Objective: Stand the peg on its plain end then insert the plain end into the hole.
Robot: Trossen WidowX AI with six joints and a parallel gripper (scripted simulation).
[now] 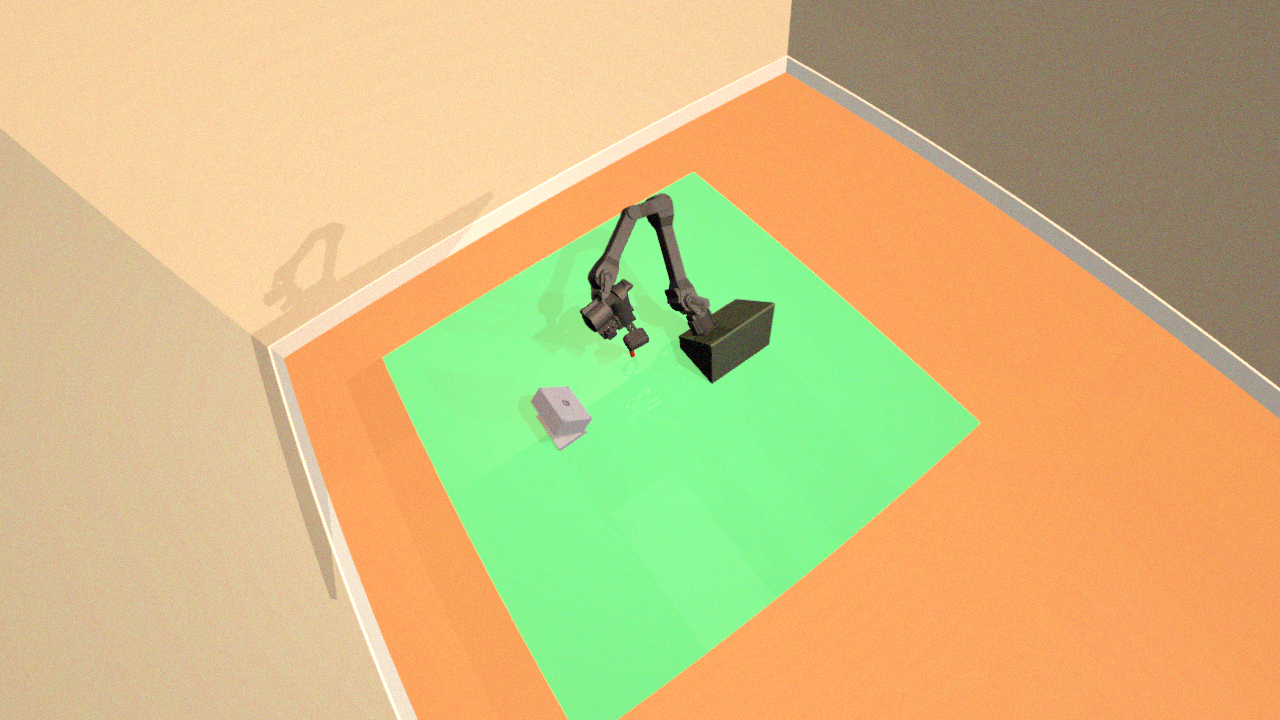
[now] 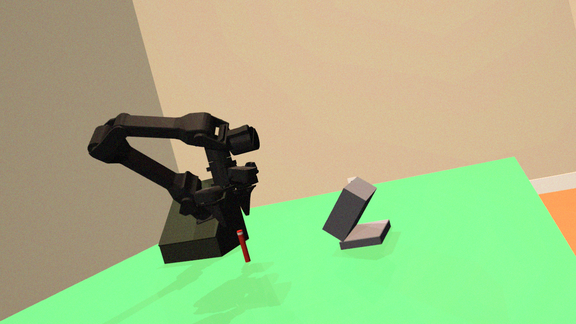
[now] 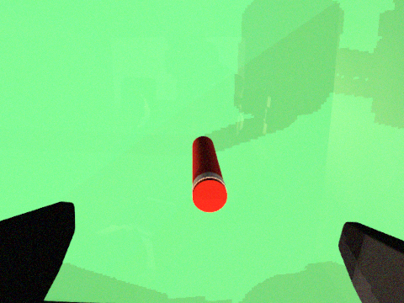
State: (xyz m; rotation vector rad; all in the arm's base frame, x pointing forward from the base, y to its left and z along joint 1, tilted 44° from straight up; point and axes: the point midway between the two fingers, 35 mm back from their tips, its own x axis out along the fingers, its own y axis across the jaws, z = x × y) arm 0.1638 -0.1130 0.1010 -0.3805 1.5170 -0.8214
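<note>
My gripper tip is now 5 cm above the red peg. From my gripper tip the other things lie so: grey sloped panel: 28 cm ahead, 3 cm to the left, 3 cm below; flat grey foot: 30 cm ahead, 10 cm below, 2 cm to the left.
</note>
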